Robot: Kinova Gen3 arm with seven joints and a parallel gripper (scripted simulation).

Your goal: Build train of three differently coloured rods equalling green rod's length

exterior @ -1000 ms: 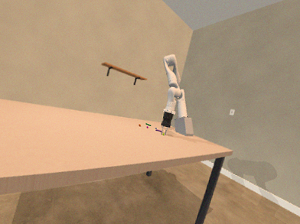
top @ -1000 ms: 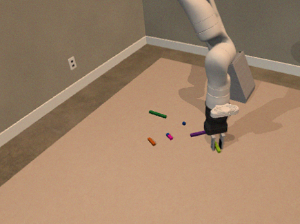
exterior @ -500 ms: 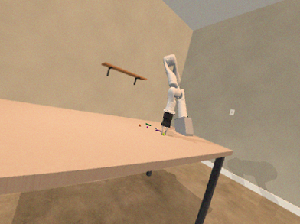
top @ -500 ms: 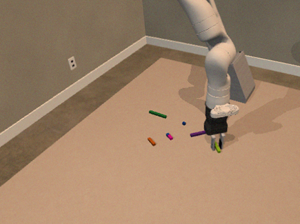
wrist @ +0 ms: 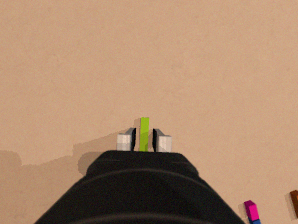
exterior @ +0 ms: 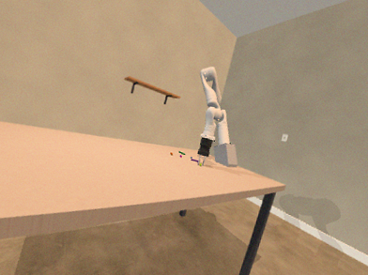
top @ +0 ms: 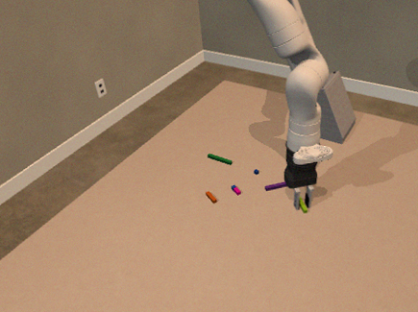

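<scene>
My hand is 18 cm to the left of the magenta rod, 2 cm short of it and 1 cm above it. Round my hand: orange rod 23 cm to the right, 6 cm ahead, 1 cm below; then lime rod 1 cm below; then purple rod 9 cm to the right, 4 cm behind, 1 cm below.
</scene>
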